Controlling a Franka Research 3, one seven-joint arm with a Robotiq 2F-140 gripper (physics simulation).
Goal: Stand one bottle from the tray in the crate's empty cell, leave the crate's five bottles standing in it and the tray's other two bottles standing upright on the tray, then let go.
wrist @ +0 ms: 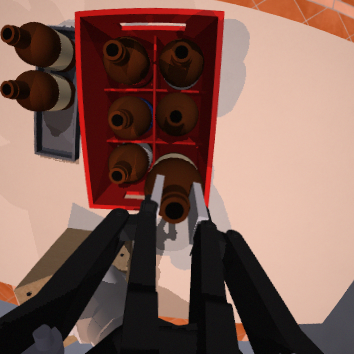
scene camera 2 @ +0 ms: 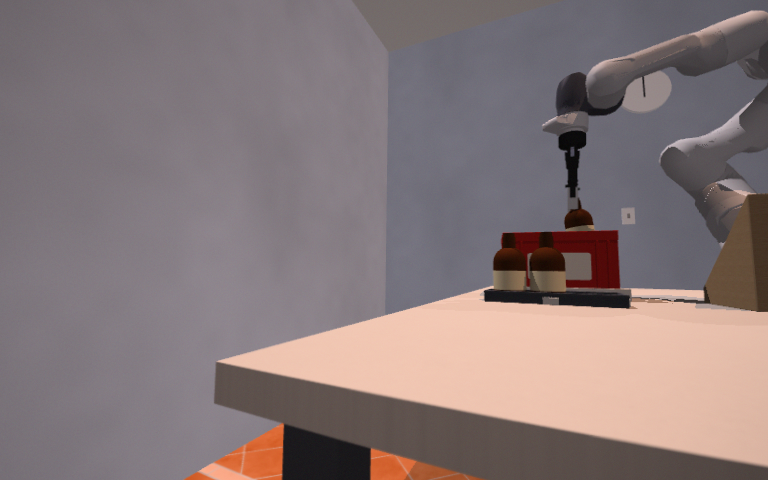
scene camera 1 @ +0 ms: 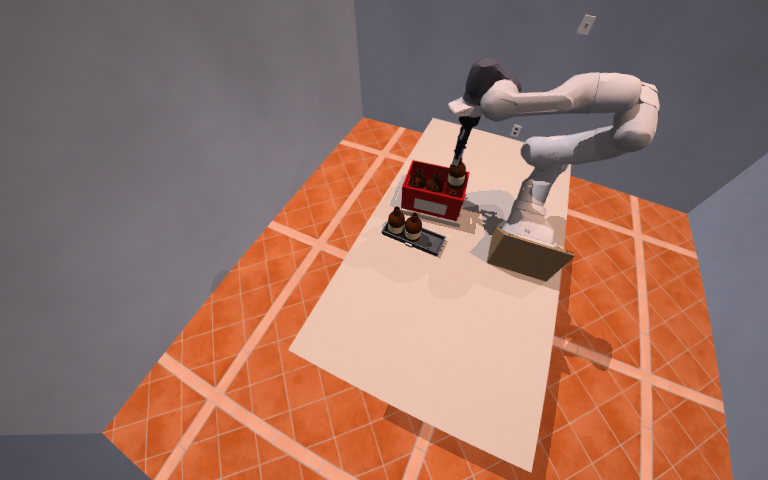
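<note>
My gripper (scene camera 1: 457, 160) (scene camera 2: 573, 202) (wrist: 175, 189) is shut on the neck of a brown bottle (scene camera 1: 456, 173) (scene camera 2: 579, 219) (wrist: 175, 172). That bottle is over the crate's near right cell in the wrist view, its shoulder above the rim and higher than the other bottles; its base is hidden. The red crate (scene camera 1: 453, 210) (scene camera 2: 606, 257) (wrist: 90, 125) holds other brown bottles (wrist: 126, 65) (wrist: 181, 65) (wrist: 129, 117) (wrist: 177, 112) (wrist: 129, 162) in its other five cells. Two bottles (scene camera 1: 395, 221) (scene camera 1: 413, 228) (scene camera 2: 509, 263) (scene camera 2: 547, 266) stand upright on the dark tray (scene camera 1: 431, 243) (scene camera 2: 600, 300) (wrist: 50, 142).
The tray lies beside the crate's long side on the pale table (scene camera 1: 441, 339) (scene camera 2: 453, 350) (wrist: 285, 150). The arm's base stands by a brown wedge-shaped block (scene camera 1: 526, 254) (scene camera 2: 736, 271) to the right of the crate in the first scene view. The crate's walls and dividers surround the held bottle's cell.
</note>
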